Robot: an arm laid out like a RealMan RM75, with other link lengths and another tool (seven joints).
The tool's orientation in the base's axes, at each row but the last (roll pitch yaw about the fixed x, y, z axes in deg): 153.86, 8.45, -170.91; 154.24, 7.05, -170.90; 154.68, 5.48, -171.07; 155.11, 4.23, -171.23; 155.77, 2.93, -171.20; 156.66, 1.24, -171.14; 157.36, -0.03, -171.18
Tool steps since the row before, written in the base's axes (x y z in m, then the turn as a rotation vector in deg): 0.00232, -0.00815, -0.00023, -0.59, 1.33, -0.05; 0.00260, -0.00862, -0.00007, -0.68, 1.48, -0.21; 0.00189, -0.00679, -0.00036, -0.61, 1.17, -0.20; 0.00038, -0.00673, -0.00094, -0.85, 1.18, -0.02; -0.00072, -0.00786, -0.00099, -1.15, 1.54, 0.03; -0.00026, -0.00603, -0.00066, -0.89, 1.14, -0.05; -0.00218, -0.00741, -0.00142, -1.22, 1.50, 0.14
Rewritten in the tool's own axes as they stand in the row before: -0.00096, -0.00772, -0.00337, 0.38, 1.26, 0.61; -0.00119, -0.00813, -0.00368, 0.46, 1.35, 0.82; -0.00077, -0.00651, -0.00260, 0.44, 1.06, 0.68; 0.00072, -0.00646, -0.00202, 0.66, 1.19, 0.52; 0.00196, -0.00735, -0.00233, 0.90, 1.58, 0.63; 0.00120, -0.00568, -0.00176, 0.70, 1.15, 0.53; 0.00329, -0.00700, -0.00138, 0.98, 1.59, 0.51
